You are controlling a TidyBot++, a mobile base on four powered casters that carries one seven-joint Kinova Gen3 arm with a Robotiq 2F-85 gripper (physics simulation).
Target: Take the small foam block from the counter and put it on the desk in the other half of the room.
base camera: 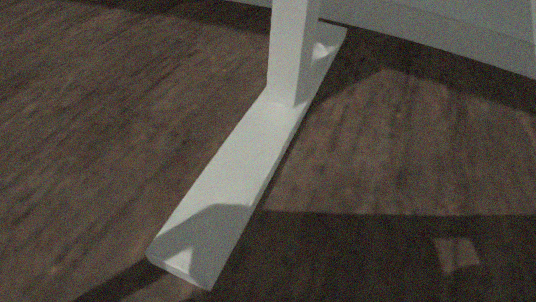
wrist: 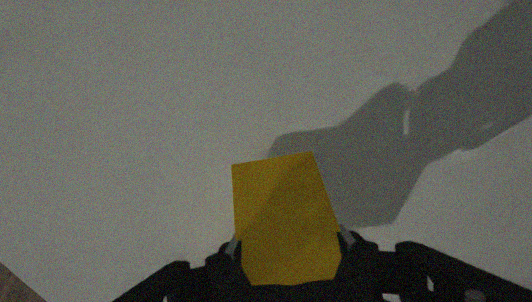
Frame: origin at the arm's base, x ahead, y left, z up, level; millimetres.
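Seen in the pictures: gripper, fingertip midpoint: [wrist: 289, 243].
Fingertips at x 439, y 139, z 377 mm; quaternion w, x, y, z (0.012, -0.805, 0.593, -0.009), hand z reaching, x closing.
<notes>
Offsets run from my fingertips to a thing's middle. "pt": to the spot under its first point. Level surfaces: height alone.
The yellow foam block @[dz -8, dx +7, dy +4 mm] [wrist: 287, 210] is between the fingertips of my gripper [wrist: 289, 243] in the wrist view, with its far end sticking out past them. The gripper is shut on it. Behind the block is the pale top of the desk @[dz -54 mm] [wrist: 125, 125]. The shadow of the arm and gripper falls on the desk top and reaches the block's far right edge. How much space lies between block and desk top is hard to tell. In the base camera view a white desk leg @[pt dz -647, dx +90, dy -174 mm] [base camera: 290, 50] stands on a long flat foot [base camera: 240, 155]; the gripper and block do not show there.
The dark wooden floor @[dz -773 mm] [base camera: 125, 125] [wrist: 15, 287] shows around the desk foot and past the desk's edge at the lower left of the wrist view. A pale wall [base camera: 440, 35] stands behind the desk leg in the base camera view. Shadows lie across the floor.
</notes>
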